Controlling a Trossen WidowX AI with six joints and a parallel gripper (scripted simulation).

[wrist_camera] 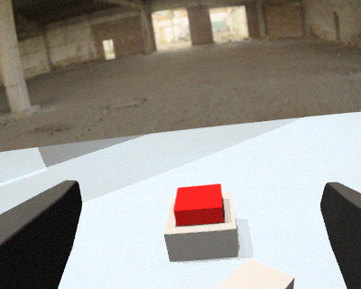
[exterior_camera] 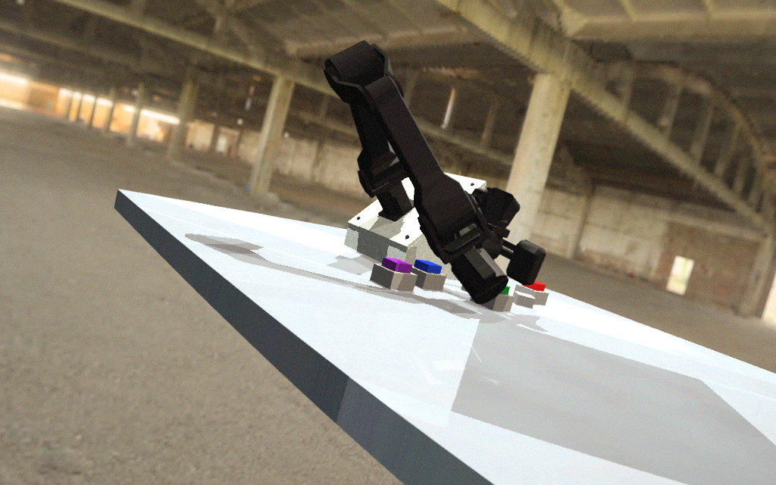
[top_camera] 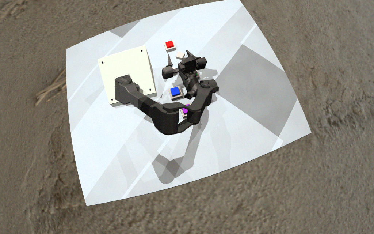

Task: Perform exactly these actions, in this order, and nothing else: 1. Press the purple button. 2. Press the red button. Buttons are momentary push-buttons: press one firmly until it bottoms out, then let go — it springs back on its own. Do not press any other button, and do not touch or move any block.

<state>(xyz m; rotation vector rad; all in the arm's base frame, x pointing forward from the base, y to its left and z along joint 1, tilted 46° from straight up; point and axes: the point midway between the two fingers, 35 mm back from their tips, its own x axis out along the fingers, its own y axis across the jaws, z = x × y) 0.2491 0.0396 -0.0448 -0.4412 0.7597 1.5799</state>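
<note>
Right now my gripper tip is 40 mm past the blue button, 150 mm to the left of it and 70 mm above it. Also, from my gripper tip: green button: 50 mm ahead, 80 mm to the right, 70 mm below; then white block: 40 mm behind, 40 mm to the right, 90 mm below; then red button: 20 mm behind, 100 mm to the left, 70 mm below.
</note>
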